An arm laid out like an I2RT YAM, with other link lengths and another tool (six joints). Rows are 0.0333 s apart.
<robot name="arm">
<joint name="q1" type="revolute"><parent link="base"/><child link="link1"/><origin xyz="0.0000 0.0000 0.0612" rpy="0.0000 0.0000 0.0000"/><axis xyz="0 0 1"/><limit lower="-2.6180" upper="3.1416"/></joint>
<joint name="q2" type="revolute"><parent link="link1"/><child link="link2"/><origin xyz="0.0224 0.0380 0.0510" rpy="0.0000 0.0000 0.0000"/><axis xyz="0 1 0"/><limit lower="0.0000" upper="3.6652"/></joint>
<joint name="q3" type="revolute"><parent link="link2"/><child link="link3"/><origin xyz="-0.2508 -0.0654 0.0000" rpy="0.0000 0.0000 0.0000"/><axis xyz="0 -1 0"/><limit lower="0.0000" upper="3.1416"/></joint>
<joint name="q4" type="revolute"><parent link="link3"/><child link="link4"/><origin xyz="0.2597 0.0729 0.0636" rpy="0.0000 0.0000 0.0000"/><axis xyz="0 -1 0"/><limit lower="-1.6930" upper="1.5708"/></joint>
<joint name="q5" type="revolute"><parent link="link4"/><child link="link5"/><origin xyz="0.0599 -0.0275 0.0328" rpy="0.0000 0.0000 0.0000"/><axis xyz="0 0 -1"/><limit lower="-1.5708" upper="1.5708"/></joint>
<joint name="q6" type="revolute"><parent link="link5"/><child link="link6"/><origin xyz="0.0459 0.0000 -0.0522" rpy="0.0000 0.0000 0.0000"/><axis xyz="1 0 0"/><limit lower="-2.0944" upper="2.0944"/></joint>
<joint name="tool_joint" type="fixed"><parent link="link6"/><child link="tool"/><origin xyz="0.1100 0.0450 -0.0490" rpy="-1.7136 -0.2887 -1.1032"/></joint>
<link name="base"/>
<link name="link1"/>
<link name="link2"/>
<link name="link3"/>
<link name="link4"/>
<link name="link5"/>
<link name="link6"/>
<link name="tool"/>
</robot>
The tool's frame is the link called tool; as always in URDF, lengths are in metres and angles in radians.
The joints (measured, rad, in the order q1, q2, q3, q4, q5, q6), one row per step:
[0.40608 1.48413 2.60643 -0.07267 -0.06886 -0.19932]
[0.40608 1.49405 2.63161 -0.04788 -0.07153 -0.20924]
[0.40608 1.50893 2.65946 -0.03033 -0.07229 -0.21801]
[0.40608 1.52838 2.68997 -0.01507 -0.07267 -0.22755]
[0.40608 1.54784 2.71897 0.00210 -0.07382 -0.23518]
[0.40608 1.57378 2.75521 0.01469 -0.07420 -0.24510]
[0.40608 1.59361 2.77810 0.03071 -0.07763 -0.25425]
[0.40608 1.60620 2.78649 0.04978 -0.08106 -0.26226]
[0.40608 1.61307 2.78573 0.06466 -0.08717 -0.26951]
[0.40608 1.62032 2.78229 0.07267 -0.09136 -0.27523]
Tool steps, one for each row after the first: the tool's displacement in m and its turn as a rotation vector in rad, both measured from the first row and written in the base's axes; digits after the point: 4 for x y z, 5 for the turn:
[-0.0066 -0.0030 0.0076 0.00958 -0.04023 -0.00740]
[-0.0103 -0.0050 0.0134 0.01761 -0.07068 -0.01489]
[-0.0119 -0.0062 0.0182 0.02416 -0.09725 -0.02335]
[-0.0135 -0.0072 0.0229 0.03116 -0.12391 -0.02988]
[-0.0130 -0.0076 0.0267 0.03654 -0.14728 -0.03888]
[-0.0120 -0.0071 0.0294 0.03828 -0.16810 -0.04594]
[-0.0103 -0.0064 0.0311 0.03880 -0.18479 -0.05200]
[-0.0081 -0.0049 0.0315 0.03426 -0.19544 -0.05619]
[-0.0034 -0.0025 0.0304 0.02769 -0.19599 -0.05956]

